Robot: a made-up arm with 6 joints.
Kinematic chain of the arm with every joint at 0, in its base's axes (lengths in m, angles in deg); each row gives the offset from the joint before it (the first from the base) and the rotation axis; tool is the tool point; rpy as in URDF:
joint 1: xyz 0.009 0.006 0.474 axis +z
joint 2: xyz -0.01 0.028 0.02 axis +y
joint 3: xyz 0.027 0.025 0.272 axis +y
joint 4: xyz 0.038 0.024 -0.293 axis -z
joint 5: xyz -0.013 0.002 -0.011 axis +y
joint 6: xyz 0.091 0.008 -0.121 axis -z
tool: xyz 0.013 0.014 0.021 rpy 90 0 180
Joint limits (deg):
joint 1: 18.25..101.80
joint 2: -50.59..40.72
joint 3: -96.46..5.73
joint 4: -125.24..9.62
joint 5: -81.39..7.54
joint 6: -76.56..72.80
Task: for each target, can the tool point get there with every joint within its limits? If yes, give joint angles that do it. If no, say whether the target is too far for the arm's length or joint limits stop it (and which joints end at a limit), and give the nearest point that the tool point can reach.
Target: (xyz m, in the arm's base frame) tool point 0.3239 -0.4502 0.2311
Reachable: no: joint limits stop it (at a limit: joint 1, joint 2, joint 3, joint 4, joint 5) | nearest point -0.0707 -0.1373 0.4096 | short by 0.534 m
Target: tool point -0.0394 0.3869 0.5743
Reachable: yes | joints 75.99 7.74 -40.63 -17.54 -37.08 -0.46
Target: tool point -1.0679 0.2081 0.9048
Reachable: no: too far | nearest point -0.2690 0.2998 0.8342 | short by 0.807 m
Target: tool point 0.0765 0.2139 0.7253
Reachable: yes | joints 42.69 -20.85 -29.13 -7.58 -72.65 31.95
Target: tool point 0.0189 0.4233 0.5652
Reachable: yes | joints 66.22 8.69 -48.32 -30.62 -21.77 -1.30
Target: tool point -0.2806 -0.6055 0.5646
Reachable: no: joint limits stop it (at a limit: joint 1, joint 2, joint 3, joint 4) | nearest point -0.1254 -0.1390 0.4551 | short by 0.504 m
